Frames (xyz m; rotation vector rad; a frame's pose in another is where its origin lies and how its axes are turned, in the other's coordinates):
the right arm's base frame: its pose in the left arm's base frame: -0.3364 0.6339 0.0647 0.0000 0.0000 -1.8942
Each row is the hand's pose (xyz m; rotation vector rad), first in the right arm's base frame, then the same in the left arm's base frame.
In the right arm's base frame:
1: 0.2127 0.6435 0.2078 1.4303 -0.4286 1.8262
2: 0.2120 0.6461 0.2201 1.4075 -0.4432 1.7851
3: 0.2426 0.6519 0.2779 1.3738 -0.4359 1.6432
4: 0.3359 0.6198 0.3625 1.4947 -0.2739 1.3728
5: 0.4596 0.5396 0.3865 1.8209 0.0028 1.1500
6: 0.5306 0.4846 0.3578 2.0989 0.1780 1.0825
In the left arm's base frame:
1: 0.2061 0.2277 0.2725 0.4092 -1.1847 0.2321
2: 0.2088 0.2276 0.2848 0.3911 -1.1856 0.1855
3: 0.2046 0.1967 0.3426 0.3893 -1.1890 0.0353
4: 0.1445 0.1184 0.4272 0.5889 -1.2431 -0.1903
5: 0.0292 0.0266 0.4512 0.9865 -1.3666 -0.2497
6: -0.0455 -0.0232 0.4225 1.2611 -1.4723 -0.1385

